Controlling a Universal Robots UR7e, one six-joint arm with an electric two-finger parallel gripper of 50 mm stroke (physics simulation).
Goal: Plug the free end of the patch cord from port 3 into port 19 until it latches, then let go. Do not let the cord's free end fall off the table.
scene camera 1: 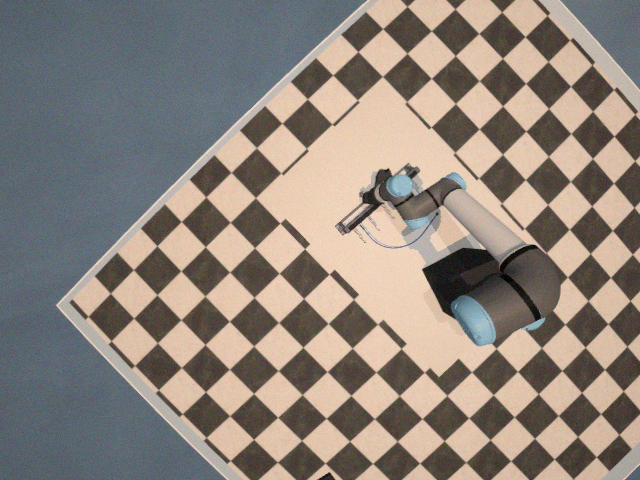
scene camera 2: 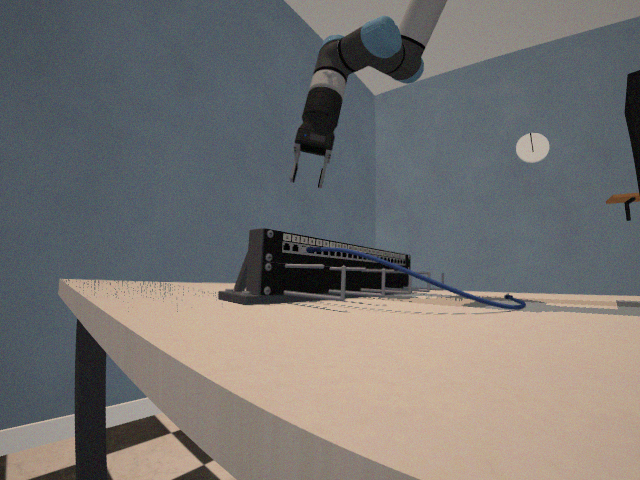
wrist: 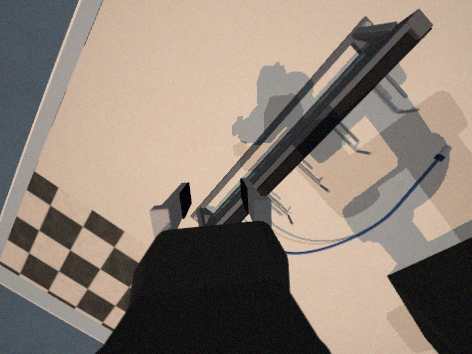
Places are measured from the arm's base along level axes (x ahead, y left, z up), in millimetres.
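Pixels of known places: gripper, fingertip midpoint: (scene camera 1: 366, 195) (scene camera 2: 306, 183) (wrist: 215, 190).
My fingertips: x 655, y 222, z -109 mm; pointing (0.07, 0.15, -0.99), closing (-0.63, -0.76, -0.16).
Note:
Behind a point stands the place of what it marks.
The black patch panel (scene camera 1: 356, 220) {z -232, x 583, y 301 mm} (scene camera 2: 330, 279) {z -298, x 569, y 228 mm} (wrist: 327, 127) {z -234, x 596, y 65 mm} stands upright on the table with a row of numbered ports. The blue patch cord (scene camera 1: 393, 247) {z -310, x 349, y 204 mm} (scene camera 2: 439, 284) {z -297, x 373, y 240 mm} (wrist: 350, 239) {z -323, x 318, y 146 mm} has one end plugged in near the low-numbered end of the row, at about port 3. It arcs out in front of the panel. Its free end, a small dark plug (scene camera 1: 437, 212) {z -329, x 367, y -108 mm} (scene camera 2: 509, 296) (wrist: 439, 157) {z -325, x 365, y -100 mm}, lies on the table. My gripper (scene camera 2: 307, 183) {z -109, x 655, y 222 mm} (wrist: 215, 190) {z -109, x 655, y 222 mm} is open and empty, high above the panel and well away from the plug. Port 19 is too small to pick out in scene camera 2.
Grey wire cable guides (scene camera 2: 343, 283) {z -299, x 456, y 319 mm} (wrist: 357, 147) {z -314, x 500, y 19 mm} stick out from the panel's front, between the panel and the cord's arc. The pale table (scene camera 1: 310, 206) {z -333, x 783, y 450 mm} (scene camera 2: 361, 372) {z -333, x 314, y 459 mm} (wrist: 125, 125) {z -332, x 876, y 355 mm} has an edge near the panel's low-numbered end. The robot's dark base part (wrist: 440, 285) {z -269, x 148, y 67 mm} shows at lower right in the wrist view.

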